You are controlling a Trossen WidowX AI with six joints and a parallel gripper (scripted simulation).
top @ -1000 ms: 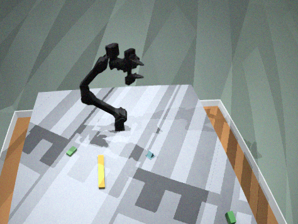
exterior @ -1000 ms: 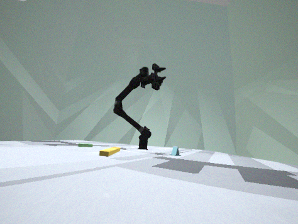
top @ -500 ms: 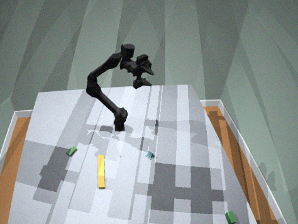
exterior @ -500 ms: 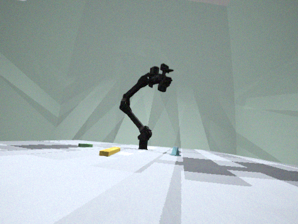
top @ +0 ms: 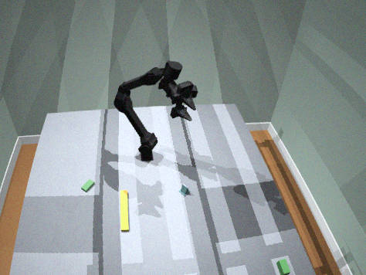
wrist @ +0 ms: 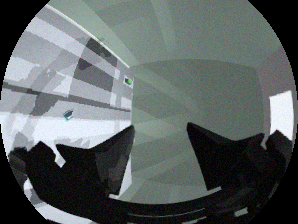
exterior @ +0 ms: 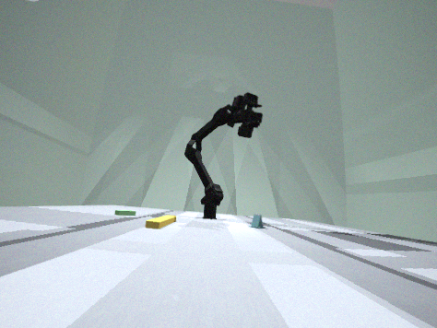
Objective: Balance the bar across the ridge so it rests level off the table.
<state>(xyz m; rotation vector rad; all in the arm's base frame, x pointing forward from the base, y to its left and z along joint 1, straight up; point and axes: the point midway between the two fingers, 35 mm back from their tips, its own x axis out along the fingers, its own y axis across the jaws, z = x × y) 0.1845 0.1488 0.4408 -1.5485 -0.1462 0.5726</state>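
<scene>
Now: the yellow bar 120 mm ahead of my gripper tip, 300 mm to the right of it and 420 mm below it.
</scene>
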